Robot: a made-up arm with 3 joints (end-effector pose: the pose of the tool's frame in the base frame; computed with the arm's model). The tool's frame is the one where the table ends. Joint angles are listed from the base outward.
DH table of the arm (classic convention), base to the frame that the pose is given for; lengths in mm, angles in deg. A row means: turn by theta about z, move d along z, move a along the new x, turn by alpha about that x. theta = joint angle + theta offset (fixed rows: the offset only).
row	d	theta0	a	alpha
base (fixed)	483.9	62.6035	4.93	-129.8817
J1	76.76	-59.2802	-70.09	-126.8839
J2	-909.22	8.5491	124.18	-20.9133
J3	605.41	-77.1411	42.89	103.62
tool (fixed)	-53.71	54.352	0	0
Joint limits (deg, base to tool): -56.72..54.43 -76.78..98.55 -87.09..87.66
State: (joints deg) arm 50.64 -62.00 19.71
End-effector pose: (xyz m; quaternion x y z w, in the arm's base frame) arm -0.2759 0.3461 0.5066 0.6275 0.0618 -0.3306 0.7023
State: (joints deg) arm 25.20 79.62 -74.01
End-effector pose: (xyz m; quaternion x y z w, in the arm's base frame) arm -0.3573 -0.2190 0.4805 0.8986 0.1253 -0.3691 0.2017
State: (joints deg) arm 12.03 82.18 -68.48
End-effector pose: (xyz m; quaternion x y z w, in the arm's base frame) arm -0.3172 -0.2667 0.4112 0.9268 0.2202 -0.2885 0.0968
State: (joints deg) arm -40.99 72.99 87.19
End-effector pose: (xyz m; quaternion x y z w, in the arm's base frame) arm -0.0227 -0.3618 0.1034 -0.0641 -0.2934 -0.0915 0.9494
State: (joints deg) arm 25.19 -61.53 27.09
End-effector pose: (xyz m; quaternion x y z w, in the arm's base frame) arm -0.3680 0.2431 0.5534 0.7719 0.1700 -0.1547 0.5927
